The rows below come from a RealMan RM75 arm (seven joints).
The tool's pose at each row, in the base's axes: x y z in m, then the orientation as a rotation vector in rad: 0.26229, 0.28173, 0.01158, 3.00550, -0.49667, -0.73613; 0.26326, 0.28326, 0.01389, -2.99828, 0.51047, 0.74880; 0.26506, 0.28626, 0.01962, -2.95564, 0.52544, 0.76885; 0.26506, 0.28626, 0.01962, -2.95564, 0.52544, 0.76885; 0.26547, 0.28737, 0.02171, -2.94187, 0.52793, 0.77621; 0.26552, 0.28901, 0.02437, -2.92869, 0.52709, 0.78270
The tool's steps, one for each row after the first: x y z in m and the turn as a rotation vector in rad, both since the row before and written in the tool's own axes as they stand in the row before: -0.00069, -0.00156, -0.00239, 0.01707, -0.01157, 0.00516; -0.00206, -0.00301, -0.00564, 0.03218, -0.02434, 0.00584; 0.00000, 0.00000, 0.00000, 0.00000, 0.00000, 0.00000; -0.00101, -0.00109, -0.00188, 0.01000, -0.00854, 0.00049; -0.00177, -0.00147, -0.00212, 0.00972, -0.00804, -0.00167
